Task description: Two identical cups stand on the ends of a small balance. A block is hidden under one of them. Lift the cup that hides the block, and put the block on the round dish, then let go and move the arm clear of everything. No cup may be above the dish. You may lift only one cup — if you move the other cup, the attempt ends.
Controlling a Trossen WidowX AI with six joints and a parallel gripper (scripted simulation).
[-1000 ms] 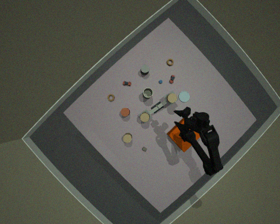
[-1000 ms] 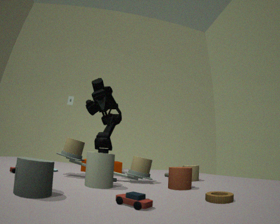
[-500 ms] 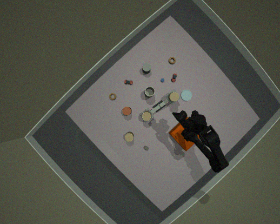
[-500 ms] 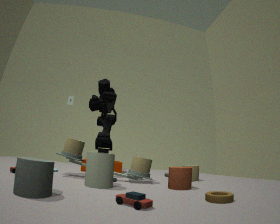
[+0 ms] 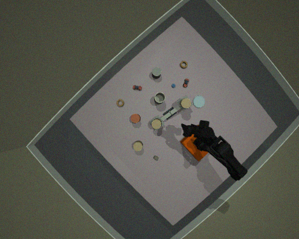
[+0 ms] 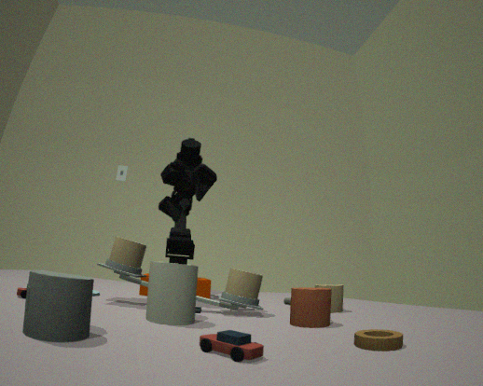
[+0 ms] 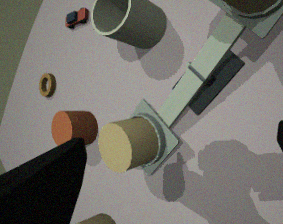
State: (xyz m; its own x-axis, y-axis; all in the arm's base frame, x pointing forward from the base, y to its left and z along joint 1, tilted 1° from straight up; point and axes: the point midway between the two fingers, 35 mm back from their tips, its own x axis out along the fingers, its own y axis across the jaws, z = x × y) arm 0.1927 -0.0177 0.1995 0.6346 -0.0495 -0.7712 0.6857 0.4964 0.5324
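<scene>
Right now my gripper tip is 190 mm above the grey block, 130 mm short of it and 110 mm to the right of it. The rest, counted from my gripper tip: hollow pale cylinder: 240 mm ahead, 190 mm below, 50 mm to the right; then light blue round dish: 250 mm to the right, 230 mm below, 30 mm behind; then blue piece: 230 mm below, 220 mm ahead, 210 mm to the right.
</scene>
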